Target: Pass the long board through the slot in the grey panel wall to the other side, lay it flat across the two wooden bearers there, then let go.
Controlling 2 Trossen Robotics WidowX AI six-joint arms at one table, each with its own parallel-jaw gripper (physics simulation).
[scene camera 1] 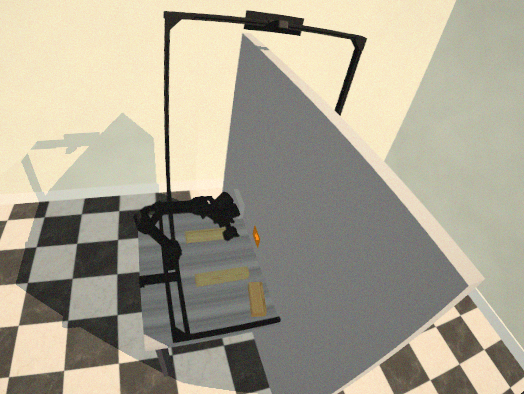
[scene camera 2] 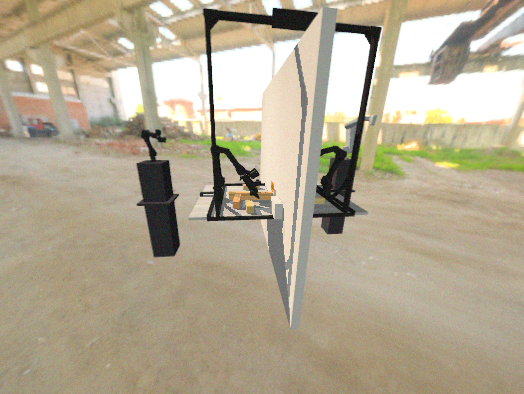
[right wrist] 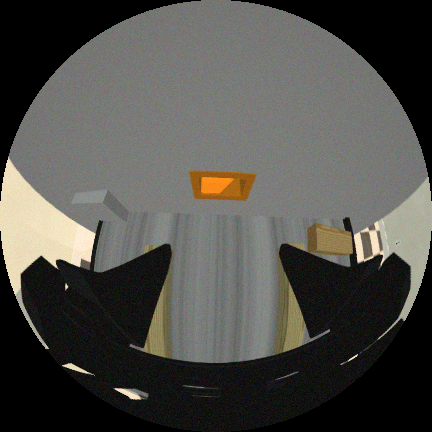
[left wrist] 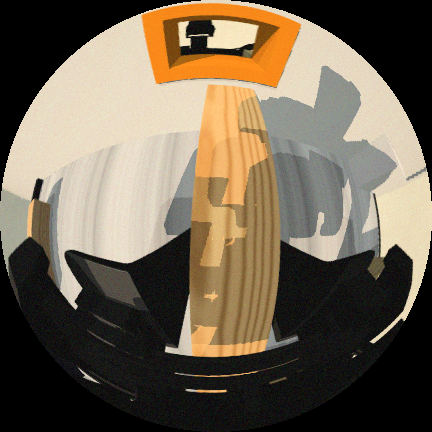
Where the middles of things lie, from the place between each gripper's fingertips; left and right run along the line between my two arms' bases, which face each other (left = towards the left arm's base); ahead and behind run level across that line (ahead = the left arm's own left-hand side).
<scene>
My left gripper is now 130 mm to the left of the orange-framed slot (left wrist: 272,44) and 90 mm below it.
Now: right hand 14 cm to the right of the orange-framed slot and 8 cm above it.
</scene>
